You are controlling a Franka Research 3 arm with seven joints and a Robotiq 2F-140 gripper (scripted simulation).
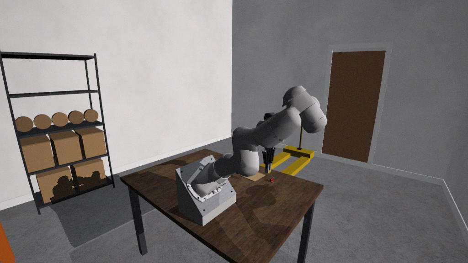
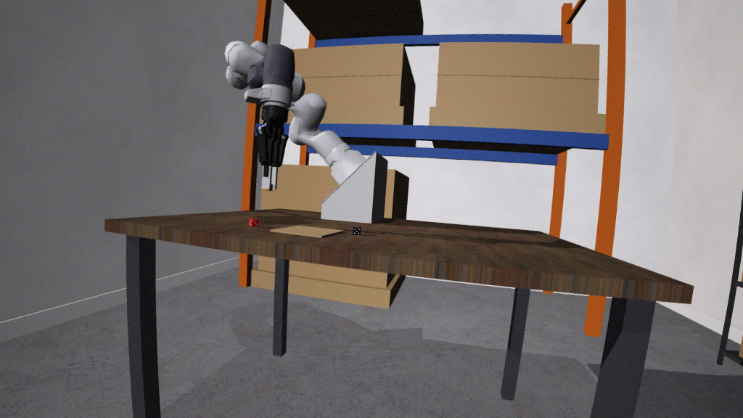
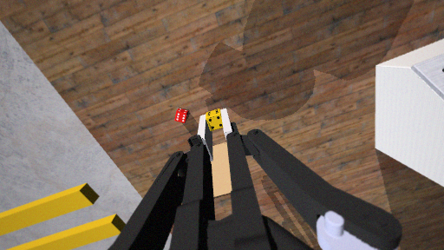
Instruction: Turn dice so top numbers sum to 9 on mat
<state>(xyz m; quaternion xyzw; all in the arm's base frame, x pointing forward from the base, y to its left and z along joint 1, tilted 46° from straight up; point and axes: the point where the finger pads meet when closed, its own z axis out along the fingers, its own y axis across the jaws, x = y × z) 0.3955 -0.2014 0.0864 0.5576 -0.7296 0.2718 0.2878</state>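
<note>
Now: hand 30 mm above the yellow die. The rest, counted from my hand: red die: 70 mm ahead, 10 mm to the right, 120 mm below; then black die: 60 mm ahead, 270 mm to the left, 120 mm below; then tan mat: 80 mm ahead, 150 mm to the left, 130 mm below.
</note>
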